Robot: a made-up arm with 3 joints.
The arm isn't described. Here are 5 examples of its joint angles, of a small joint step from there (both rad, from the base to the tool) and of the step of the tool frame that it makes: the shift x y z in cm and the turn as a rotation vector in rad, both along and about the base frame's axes.
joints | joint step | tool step
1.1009 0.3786 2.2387 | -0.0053 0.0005 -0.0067 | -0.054 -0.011 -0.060 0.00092 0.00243 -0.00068
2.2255 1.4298 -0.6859 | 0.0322 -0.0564 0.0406 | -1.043 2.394 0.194 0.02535 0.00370 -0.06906
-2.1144 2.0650 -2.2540 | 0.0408 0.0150 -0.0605 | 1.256 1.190 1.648 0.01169 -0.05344 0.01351
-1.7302 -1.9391 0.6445 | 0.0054 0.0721 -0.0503 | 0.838 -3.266 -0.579 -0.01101 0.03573 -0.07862
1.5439 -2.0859 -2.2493 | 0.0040 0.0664 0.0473 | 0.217 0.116 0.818 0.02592 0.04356 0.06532
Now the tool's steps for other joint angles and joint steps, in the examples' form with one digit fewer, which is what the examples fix.
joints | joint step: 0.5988 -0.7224 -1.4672 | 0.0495 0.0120 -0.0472
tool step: -1.15 -0.62 2.38 0.0851 -0.0084 0.0322
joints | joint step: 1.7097 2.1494 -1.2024 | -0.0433 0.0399 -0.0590
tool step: 2.37 1.10 2.22 -0.0765 0.0438 0.0453
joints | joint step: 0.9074 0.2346 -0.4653 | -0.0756 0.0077 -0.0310
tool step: -0.21 -0.68 -1.57 -0.0455 0.0106 0.0012
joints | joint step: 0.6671 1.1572 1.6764 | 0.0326 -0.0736 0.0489
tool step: 0.90 0.99 -1.69 0.0113 -0.0849 -0.0123
